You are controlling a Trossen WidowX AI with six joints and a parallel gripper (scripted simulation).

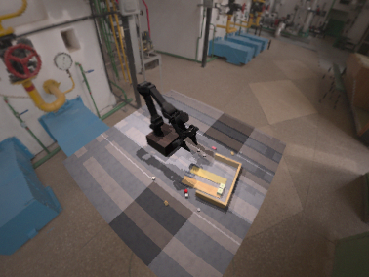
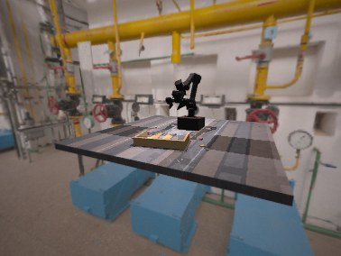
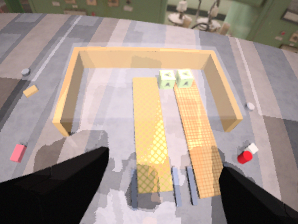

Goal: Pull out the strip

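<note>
My gripper tip is 110 mm short of the small red object, 160 mm to the left of it and 180 mm above it.
</note>
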